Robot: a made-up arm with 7 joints.
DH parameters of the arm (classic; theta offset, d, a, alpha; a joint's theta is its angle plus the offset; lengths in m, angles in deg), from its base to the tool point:
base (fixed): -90 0.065 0 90
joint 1: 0 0.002 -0.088 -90
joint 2: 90 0.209 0.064 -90
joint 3: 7.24 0 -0.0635 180
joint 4: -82.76 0.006 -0.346 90
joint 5: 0 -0.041 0.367 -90
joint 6: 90 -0.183 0.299 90
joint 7: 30.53 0 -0.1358 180
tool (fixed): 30.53 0.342 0 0
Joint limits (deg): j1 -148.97..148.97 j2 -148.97..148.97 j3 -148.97..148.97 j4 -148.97..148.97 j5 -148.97..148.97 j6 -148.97..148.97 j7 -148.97..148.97
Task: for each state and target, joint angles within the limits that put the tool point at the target. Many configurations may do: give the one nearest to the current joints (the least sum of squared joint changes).
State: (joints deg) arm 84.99 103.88 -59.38 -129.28 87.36 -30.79 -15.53
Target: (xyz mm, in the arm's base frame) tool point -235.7 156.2 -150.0
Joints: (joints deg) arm 69.65 131.84 -69.17 -118.49 63.95 -2.23 -14.63
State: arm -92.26 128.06 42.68 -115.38 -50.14 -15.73 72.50
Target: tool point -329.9 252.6 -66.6
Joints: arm -91.45 95.78 42.87 -106.32 -22.95 -21.37 59.59
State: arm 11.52 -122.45 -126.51 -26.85 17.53 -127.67 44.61
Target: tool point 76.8 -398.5 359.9
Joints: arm 27.43 -103.42 -108.02 -35.21 6.37 -140.51 33.97
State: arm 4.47 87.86 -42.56 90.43 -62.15 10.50 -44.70
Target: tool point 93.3 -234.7 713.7
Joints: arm 10.30 113.19 -9.03 66.01 -80.71 -10.34 -27.74
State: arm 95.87 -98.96 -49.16 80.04 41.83 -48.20 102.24
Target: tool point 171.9 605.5 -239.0
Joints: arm 84.46 -108.28 -54.84 78.35 37.43 -29.78 89.35
